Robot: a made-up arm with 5 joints.
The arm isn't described. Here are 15 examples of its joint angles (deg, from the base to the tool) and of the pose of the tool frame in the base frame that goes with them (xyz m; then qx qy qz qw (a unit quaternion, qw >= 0)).
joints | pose
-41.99 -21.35 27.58 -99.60 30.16 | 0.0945 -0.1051 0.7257 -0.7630 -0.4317 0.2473 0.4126
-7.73 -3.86 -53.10 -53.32 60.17 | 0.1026 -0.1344 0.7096 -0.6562 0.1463 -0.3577 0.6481
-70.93 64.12 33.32 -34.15 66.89 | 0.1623 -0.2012 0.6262 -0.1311 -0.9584 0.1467 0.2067
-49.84 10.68 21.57 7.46 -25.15 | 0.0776 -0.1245 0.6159 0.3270 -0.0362 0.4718 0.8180
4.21 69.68 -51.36 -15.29 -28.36 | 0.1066 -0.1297 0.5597 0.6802 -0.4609 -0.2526 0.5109
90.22 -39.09 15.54 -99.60 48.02 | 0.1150 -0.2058 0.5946 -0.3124 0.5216 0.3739 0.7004
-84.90 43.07 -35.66 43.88 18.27 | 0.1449 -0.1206 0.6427 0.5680 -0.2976 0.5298 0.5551
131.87 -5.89 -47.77 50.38 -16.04 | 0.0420 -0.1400 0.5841 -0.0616 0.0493 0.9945 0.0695
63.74 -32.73 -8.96 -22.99 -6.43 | 0.0925 -0.1508 0.6142 0.1465 0.5379 -0.4986 0.6638
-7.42 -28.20 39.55 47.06 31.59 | 0.1206 -0.1419 0.6775 0.3101 0.3108 0.1212 0.8902
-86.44 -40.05 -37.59 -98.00 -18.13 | 0.0653 -0.0832 0.7142 -0.6259 -0.4388 -0.1731 0.6210
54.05 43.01 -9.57 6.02 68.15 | -0.0331 -0.1471 0.6166 -0.1164 -0.0082 -0.4999 0.8582
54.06 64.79 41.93 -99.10 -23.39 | -0.0049 -0.1412 0.5264 -0.3037 -0.3530 -0.1769 0.8671
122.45 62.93 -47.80 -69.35 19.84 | -0.0046 -0.0177 0.6629 -0.2543 0.5516 -0.7549 0.2475
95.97 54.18 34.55 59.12 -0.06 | -0.0038 -0.0294 0.6358 0.7637 -0.1709 -0.3467 0.5170
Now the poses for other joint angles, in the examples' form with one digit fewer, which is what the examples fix.
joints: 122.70 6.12 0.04 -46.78 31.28
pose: 0.018 -0.133 0.664 -0.038 0.705 -0.409 0.578
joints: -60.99 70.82 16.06 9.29 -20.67
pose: 0.166 -0.126 0.558 0.383 -0.300 0.770 0.414
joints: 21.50 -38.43 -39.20 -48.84 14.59
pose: 0.140 -0.155 0.663 -0.429 0.426 -0.334 0.724
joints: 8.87 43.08 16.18 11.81 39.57
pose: 0.050 -0.185 0.574 0.144 -0.357 0.015 0.923
